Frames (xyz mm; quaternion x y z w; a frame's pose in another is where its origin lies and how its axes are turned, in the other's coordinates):
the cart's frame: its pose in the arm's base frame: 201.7 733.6 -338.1 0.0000 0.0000 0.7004 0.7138
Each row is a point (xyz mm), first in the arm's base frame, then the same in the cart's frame.
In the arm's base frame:
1: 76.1 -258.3 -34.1
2: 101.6 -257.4 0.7
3: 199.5 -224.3 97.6
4: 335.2 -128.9 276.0
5: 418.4 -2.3 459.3
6: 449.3 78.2 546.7
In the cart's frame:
1: -994.1 106.8 304.0
2: -992.7 81.3 338.8
3: -957.8 -16.0 435.7
4: -859.8 -149.8 614.1
5: -731.7 -230.6 797.4
6: -650.6 -260.0 884.8

